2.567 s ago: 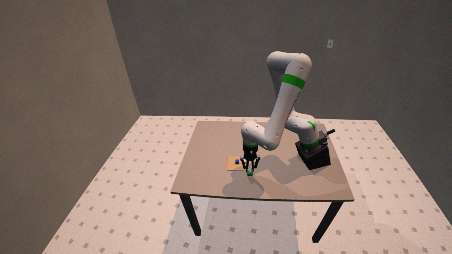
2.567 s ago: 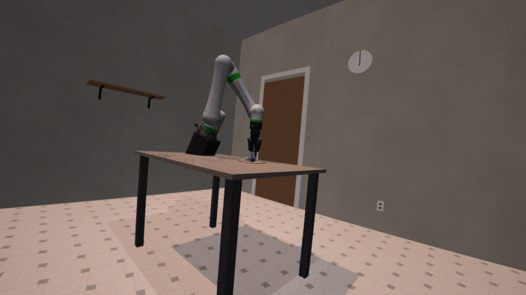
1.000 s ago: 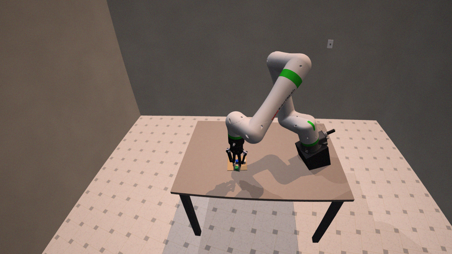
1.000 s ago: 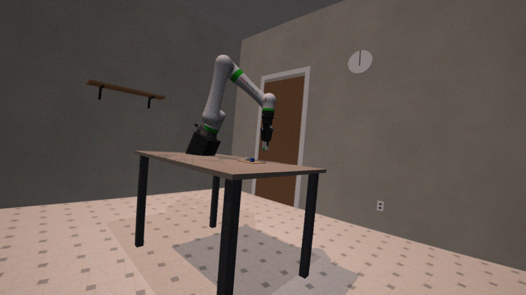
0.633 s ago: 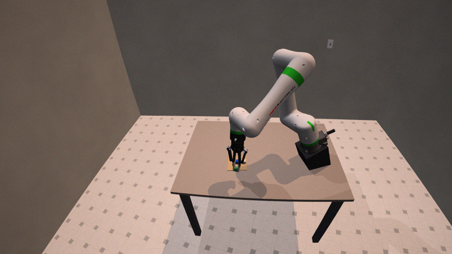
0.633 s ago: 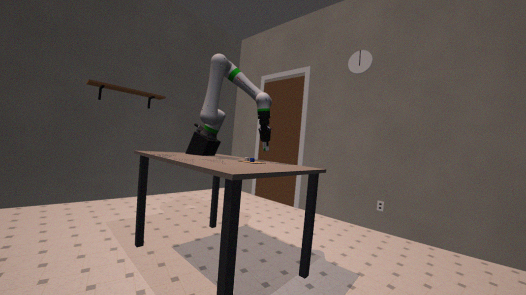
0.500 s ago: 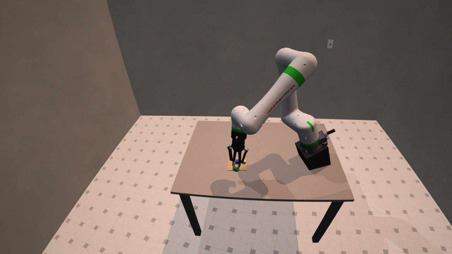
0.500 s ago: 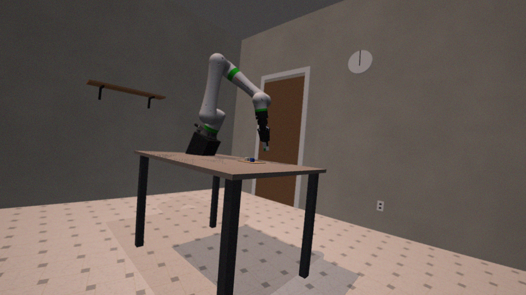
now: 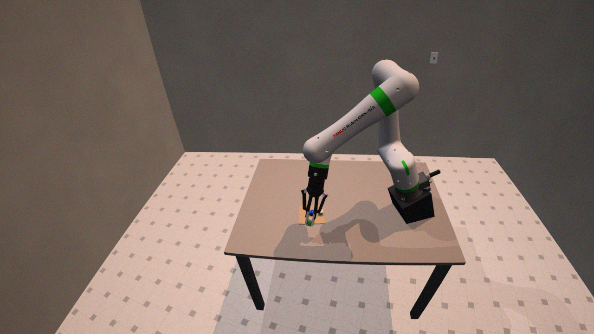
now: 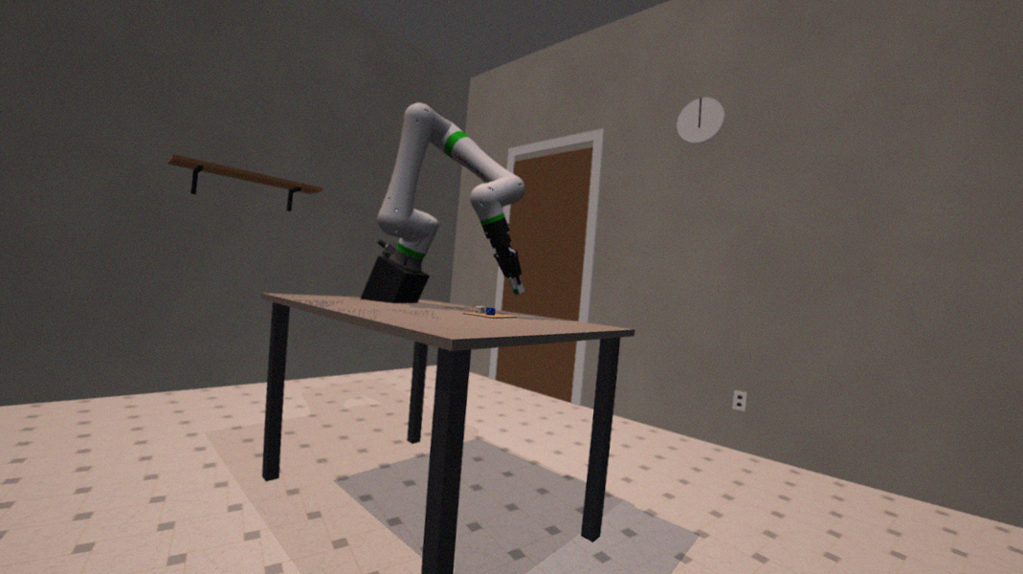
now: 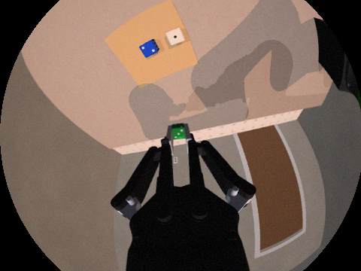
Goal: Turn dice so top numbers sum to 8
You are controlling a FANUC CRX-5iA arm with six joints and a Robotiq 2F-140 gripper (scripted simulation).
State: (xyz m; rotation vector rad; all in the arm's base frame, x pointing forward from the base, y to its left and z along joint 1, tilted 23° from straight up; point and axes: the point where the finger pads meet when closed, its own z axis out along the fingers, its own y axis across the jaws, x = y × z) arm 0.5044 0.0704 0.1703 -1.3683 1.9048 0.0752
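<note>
The blue die lies 2 cm behind my hand, 14 cm to the right of it and 10 cm below it. Round my hand: mat: 2 cm behind, 14 cm to the right, 12 cm below; green die: 1 cm to the left, 2 cm below; white die: 7 cm behind, 13 cm to the right, 10 cm below.
</note>
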